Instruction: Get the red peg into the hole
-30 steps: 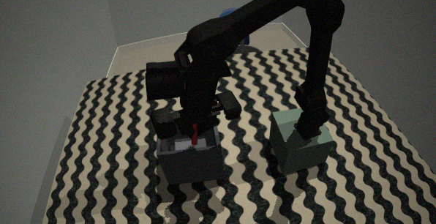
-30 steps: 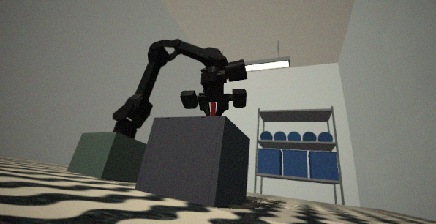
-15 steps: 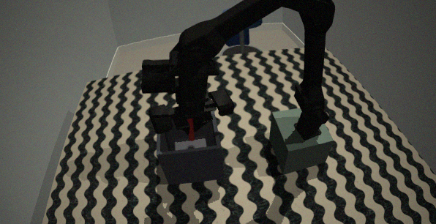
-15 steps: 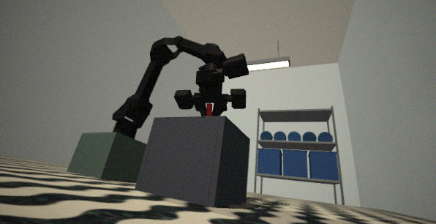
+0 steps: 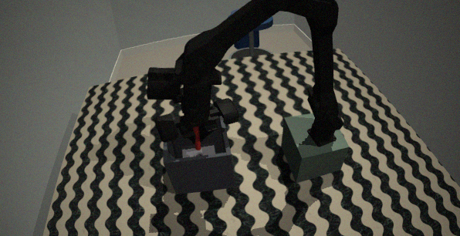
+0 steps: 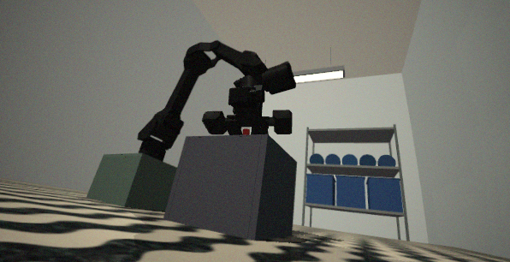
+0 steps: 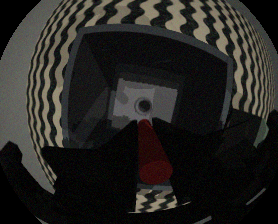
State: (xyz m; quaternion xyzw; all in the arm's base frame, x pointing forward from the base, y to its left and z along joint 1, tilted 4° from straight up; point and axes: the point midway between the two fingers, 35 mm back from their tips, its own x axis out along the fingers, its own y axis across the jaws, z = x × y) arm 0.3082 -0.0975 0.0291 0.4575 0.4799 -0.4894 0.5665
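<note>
Right now the plate is 8 cm below my gripper tip and 1 cm to the right of it. From my gripper tip the other things lie so: red peg: 2 cm above, 1 cm to the left.
</note>
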